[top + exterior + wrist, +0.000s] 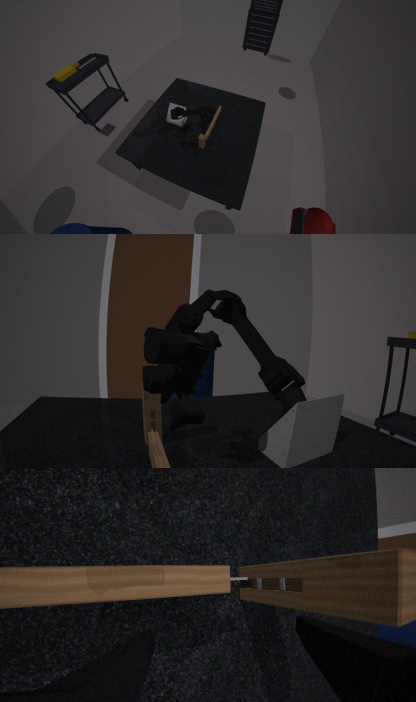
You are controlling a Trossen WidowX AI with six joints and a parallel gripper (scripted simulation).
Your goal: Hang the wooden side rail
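Right now my gripper tip is 12 cm to the left of the wooden headboard post, 4 cm above it and 1 cm short of it.
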